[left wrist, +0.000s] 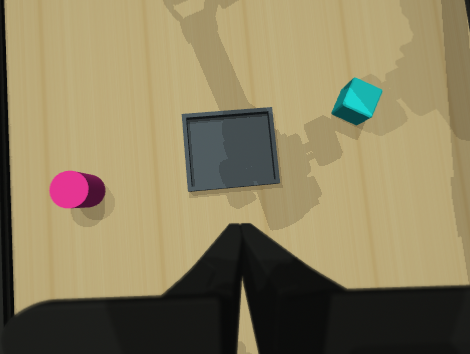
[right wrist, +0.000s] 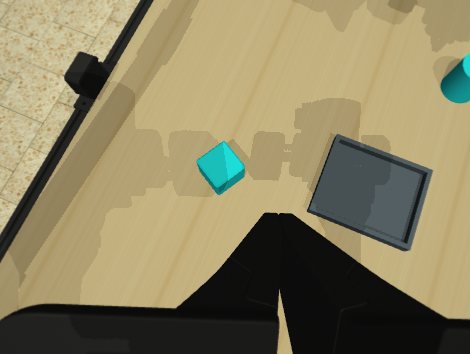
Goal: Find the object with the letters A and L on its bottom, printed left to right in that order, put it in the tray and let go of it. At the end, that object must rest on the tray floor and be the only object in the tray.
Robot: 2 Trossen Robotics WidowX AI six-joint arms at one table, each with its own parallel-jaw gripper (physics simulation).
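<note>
A dark grey tray lies on the table with no object in it. A pink cylinder stands left of the tray in the left wrist view. A cyan cube lies on the other side of the tray. A cyan cylinder shows in part at the right edge of the right wrist view. No letters show; the undersides are hidden. My left gripper is shut and empty, above the table near the tray. My right gripper is shut and empty, above the table between cube and tray.
The wooden table has a black rail along its edge, with a black block fixed to it. Beyond the rail is a tiled floor. Arm shadows fall around the tray and the cyan cube.
</note>
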